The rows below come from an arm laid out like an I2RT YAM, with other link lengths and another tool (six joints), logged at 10 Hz.
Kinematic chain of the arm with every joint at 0, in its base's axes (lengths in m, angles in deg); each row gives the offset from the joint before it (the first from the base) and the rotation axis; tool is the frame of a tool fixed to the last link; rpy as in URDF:
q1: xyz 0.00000 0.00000 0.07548 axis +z
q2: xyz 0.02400 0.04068 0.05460 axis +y
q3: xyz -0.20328 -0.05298 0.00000 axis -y
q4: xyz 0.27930 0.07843 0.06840 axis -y
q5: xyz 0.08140 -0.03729 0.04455 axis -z
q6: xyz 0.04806 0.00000 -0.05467 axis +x
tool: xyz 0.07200 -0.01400 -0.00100 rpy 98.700 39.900 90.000
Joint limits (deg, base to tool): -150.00..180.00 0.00..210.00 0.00..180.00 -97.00..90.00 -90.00..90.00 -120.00..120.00
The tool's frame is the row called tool.
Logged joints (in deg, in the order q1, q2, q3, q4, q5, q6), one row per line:
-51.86, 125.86, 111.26, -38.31, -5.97, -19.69
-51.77, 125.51, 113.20, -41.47, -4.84, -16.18
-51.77, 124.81, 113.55, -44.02, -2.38, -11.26
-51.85, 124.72, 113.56, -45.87, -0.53, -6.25
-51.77, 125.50, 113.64, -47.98, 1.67, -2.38
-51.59, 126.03, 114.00, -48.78, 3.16, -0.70
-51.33, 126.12, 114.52, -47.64, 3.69, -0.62
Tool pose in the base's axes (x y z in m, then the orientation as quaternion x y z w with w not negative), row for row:
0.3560, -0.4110, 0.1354, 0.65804, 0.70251, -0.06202, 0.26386
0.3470, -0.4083, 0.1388, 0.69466, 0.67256, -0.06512, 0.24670
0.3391, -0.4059, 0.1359, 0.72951, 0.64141, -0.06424, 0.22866
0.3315, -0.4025, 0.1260, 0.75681, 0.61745, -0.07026, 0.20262
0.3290, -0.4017, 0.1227, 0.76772, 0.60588, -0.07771, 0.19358
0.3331, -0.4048, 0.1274, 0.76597, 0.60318, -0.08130, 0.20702
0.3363, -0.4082, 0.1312, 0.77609, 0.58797, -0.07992, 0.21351
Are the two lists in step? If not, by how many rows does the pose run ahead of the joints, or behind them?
The pose runs 1 row ahead of the joints: the pose in row i belongs to the joints in row i + 1.
